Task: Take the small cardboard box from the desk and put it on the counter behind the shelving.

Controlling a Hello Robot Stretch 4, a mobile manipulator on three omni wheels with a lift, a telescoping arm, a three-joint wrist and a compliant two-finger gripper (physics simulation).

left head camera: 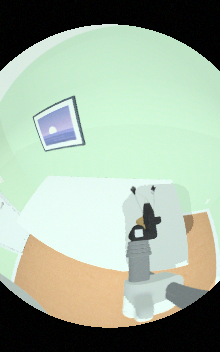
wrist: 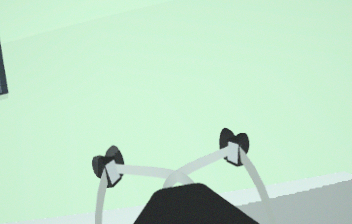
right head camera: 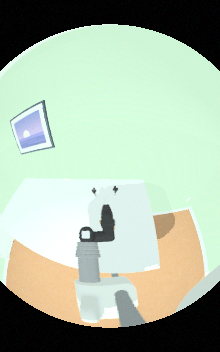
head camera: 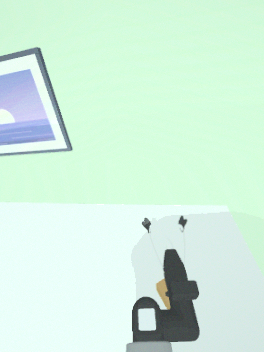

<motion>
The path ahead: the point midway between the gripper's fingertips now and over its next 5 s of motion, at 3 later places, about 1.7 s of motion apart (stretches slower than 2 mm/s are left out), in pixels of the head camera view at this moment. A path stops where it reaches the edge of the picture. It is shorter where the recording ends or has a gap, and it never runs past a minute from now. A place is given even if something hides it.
My gripper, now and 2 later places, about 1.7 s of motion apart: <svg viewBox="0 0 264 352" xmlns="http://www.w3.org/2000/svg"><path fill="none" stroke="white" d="M163 217L168 245L179 343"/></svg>
</motion>
